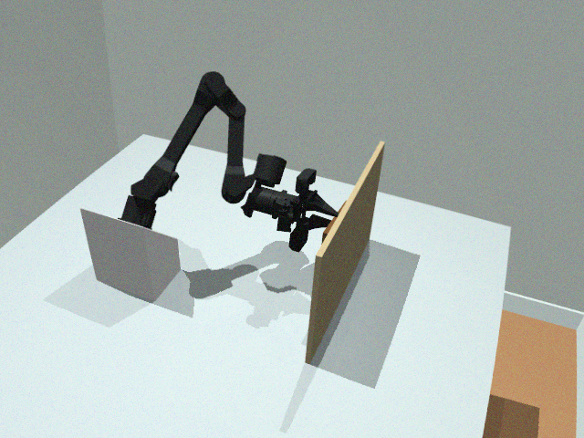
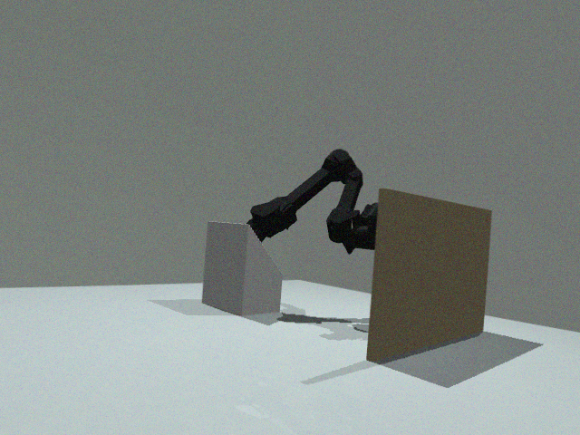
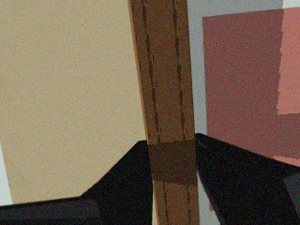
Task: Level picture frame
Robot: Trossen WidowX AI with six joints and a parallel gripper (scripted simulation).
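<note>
My gripper tip is now 50 mm above the picture frame, 10 mm to the left of it and 10 mm short of it. Round my gripper tip: tan wall board (60 mm below, 20 mm ahead).
</note>
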